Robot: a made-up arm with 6 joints.
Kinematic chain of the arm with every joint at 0, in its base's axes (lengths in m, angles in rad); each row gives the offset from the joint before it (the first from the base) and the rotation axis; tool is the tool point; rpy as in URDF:
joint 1: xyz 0 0 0.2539 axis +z
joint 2: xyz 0 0 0 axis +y
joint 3: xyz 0.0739 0 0.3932 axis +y
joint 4: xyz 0.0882 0 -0.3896 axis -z
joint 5: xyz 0 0 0 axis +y
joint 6: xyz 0.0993 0 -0.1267 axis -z
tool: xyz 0 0 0 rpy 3.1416 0 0
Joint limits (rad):
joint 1: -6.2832..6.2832
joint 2: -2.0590..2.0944
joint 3: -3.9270..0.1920
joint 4: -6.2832..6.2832
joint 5: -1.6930..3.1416
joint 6: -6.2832..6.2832
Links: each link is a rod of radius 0.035 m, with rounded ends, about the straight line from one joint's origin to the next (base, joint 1, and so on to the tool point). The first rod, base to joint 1, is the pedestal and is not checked.
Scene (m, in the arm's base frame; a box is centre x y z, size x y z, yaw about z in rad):
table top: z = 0
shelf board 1: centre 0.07 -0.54 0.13 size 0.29 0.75 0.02 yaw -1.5
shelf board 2: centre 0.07 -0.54 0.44 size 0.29 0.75 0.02 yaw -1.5
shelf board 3: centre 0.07 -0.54 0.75 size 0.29 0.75 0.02 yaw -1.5
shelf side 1: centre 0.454 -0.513 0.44 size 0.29 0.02 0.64 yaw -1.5
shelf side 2: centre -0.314 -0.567 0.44 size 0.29 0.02 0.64 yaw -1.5
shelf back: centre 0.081 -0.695 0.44 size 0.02 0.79 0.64 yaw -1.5
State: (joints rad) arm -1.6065 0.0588 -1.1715 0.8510 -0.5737 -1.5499
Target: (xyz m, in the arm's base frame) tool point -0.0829 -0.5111 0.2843
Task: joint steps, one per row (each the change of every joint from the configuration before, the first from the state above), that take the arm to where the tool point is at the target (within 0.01 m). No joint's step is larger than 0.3 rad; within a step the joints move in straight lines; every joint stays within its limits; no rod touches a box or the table.
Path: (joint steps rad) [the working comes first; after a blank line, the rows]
Joints at the target: -1.4937 0.2213 -0.6479 0.9554 -0.5251 -1.5499
Straight joint move there: touches shelf board 2.

1: -0.0048 -0.2755 0.2670 0.1021 -0.1316 0.0000
2: -0.0049 -0.2755 0.2669 0.1021 -0.1317 0.0000
3: 0.1060 0.1635 0.2851 0.0404 0.0497 0.0000
4: 0.1061 0.1635 0.2851 0.0403 0.0496 0.0000
5: -0.0448 0.1932 -0.2902 -0.0903 0.1063 0.0000
6: -0.0448 0.1933 -0.2903 -0.0902 0.1063 0.0000

